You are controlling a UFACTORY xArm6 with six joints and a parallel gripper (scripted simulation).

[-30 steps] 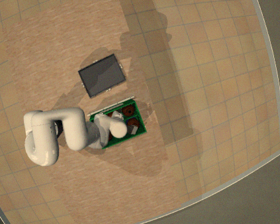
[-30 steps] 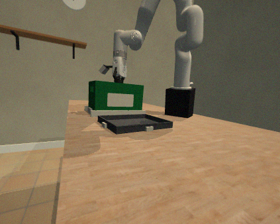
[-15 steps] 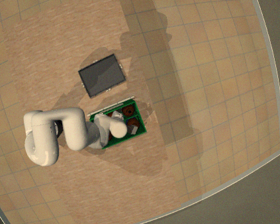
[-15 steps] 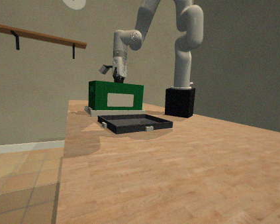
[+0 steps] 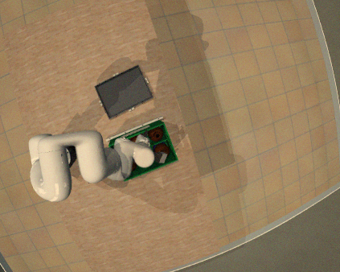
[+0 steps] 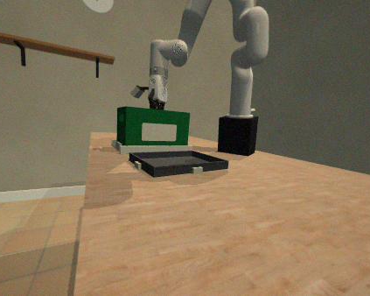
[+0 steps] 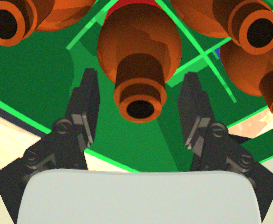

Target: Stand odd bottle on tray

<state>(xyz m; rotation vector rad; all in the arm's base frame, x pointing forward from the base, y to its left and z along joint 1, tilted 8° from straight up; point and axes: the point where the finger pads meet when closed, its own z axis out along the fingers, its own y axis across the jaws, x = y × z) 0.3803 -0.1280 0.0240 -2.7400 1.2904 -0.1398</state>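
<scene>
Now: hand 7 cm above the brown bottle. The rest, counted from my hand: tray (25 cm to the left, 15 cm below, 4 cm ahead); green crate (7 cm below, 4 cm to the right).
</scene>
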